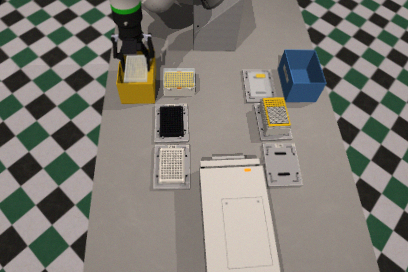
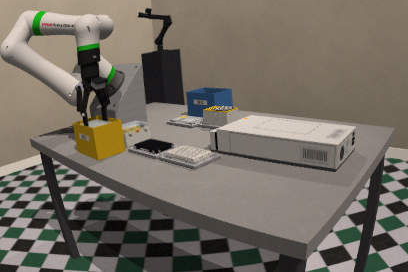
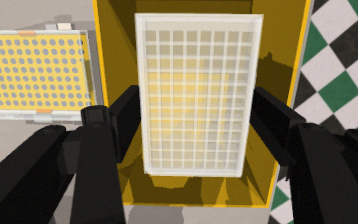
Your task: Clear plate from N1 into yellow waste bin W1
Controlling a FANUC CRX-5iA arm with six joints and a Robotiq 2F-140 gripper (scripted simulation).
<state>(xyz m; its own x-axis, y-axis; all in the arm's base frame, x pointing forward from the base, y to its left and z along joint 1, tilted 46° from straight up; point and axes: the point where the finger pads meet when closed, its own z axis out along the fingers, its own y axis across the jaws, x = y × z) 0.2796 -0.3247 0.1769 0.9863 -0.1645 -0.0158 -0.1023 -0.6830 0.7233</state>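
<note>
Now: hand 20 mm above the clear plate. Also, from my hand: black plate 190 mm ahead, 110 mm to the left, 110 mm below; white plate 370 mm ahead, 110 mm below, 90 mm to the left; yellow waste bin 90 mm below.
</note>
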